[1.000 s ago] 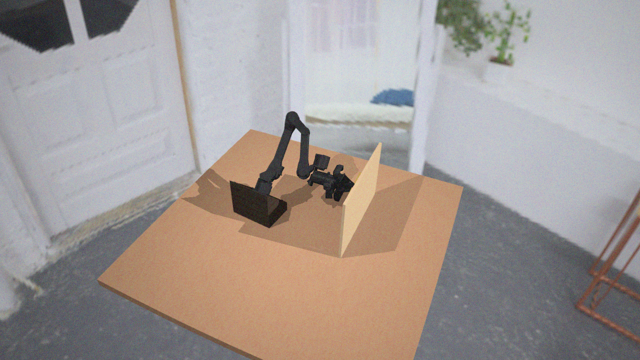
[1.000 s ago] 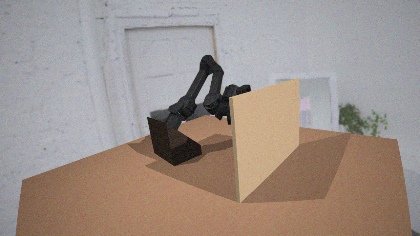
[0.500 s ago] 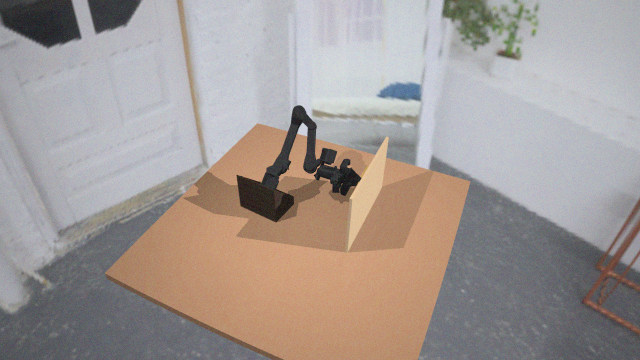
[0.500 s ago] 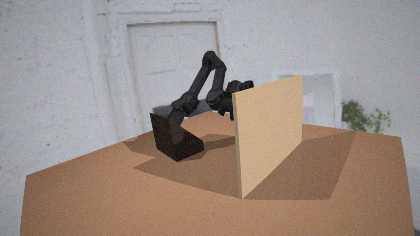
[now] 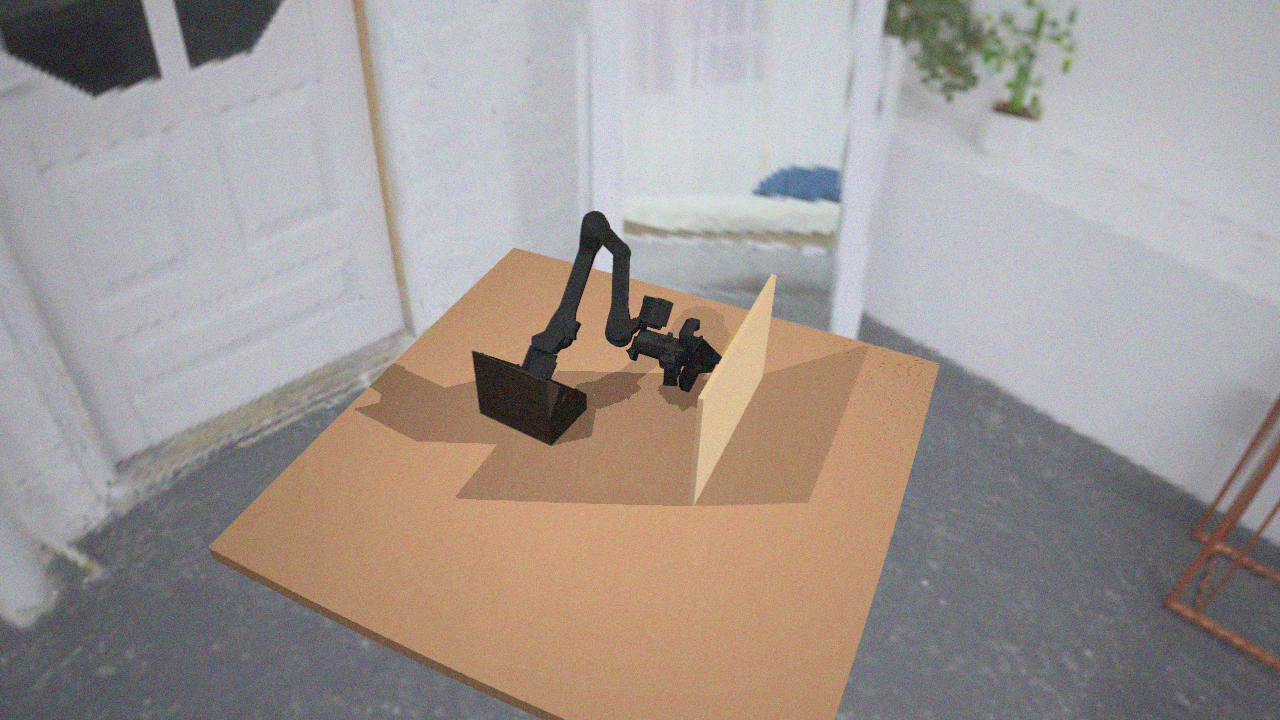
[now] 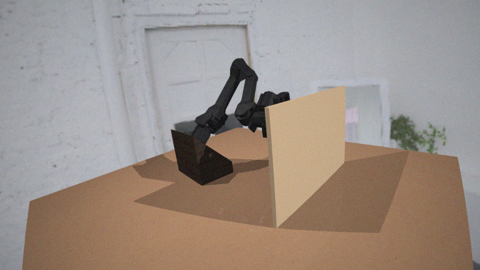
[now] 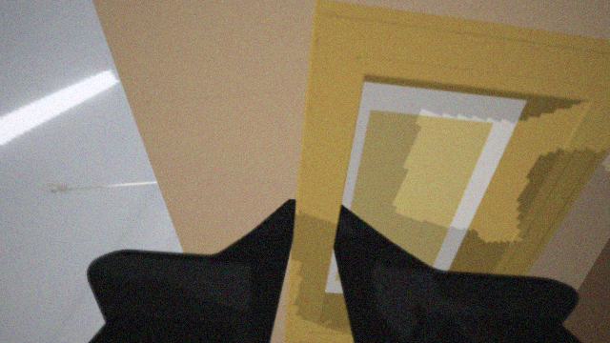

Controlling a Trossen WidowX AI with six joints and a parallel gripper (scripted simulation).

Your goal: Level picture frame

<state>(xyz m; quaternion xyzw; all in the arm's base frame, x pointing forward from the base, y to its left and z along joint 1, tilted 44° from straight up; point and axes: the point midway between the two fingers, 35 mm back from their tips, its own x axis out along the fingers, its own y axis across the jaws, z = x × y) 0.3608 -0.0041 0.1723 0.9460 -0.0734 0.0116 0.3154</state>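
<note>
My gripper tip is now 10 mm to the right of the picture frame and 50 mm above it. Also, from my gripper tip: tan wall panel (20 mm ahead, 20 mm to the left, 60 mm below).
</note>
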